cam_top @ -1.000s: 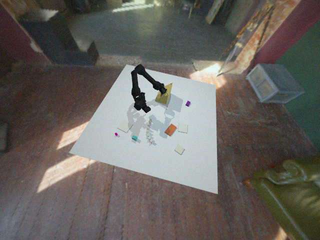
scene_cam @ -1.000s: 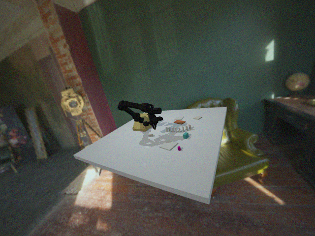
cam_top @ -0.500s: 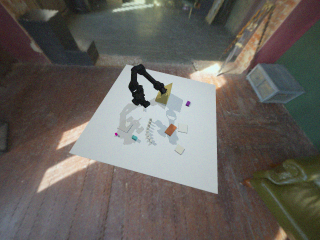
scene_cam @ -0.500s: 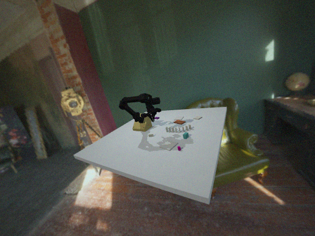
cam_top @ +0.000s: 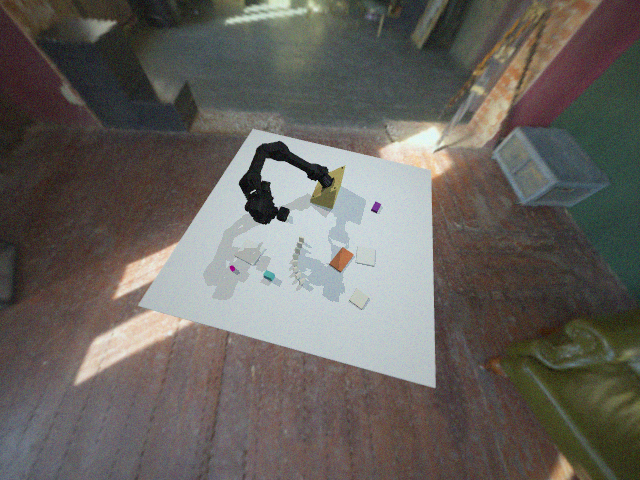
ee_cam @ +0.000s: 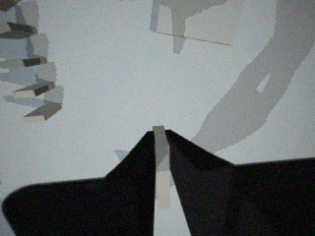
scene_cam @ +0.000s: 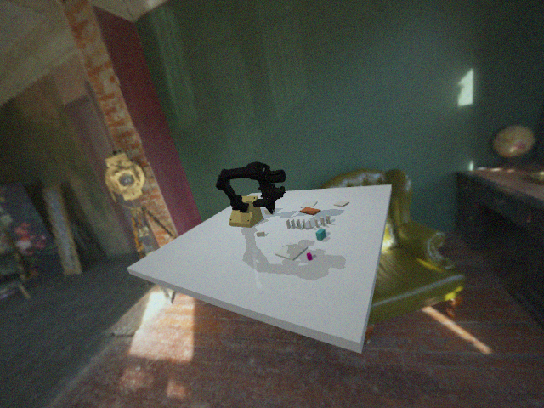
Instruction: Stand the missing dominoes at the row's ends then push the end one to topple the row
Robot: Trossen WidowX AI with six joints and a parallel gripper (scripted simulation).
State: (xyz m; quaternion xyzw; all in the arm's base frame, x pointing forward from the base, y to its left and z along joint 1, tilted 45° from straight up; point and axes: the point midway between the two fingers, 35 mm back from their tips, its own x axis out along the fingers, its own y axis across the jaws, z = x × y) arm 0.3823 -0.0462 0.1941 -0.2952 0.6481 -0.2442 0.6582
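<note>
Now: the white tile 12 cm ahead of my gripper tip, 7 cm to the right of it and 16 cm below it. Also, from my gripper tip: magenta block (23 cm ahead, 10 cm to the right, 15 cm below); then teal block (21 cm ahead, 8 cm to the left, 14 cm below); then orange tile (1 cm behind, 38 cm to the left, 16 cm below).
</note>
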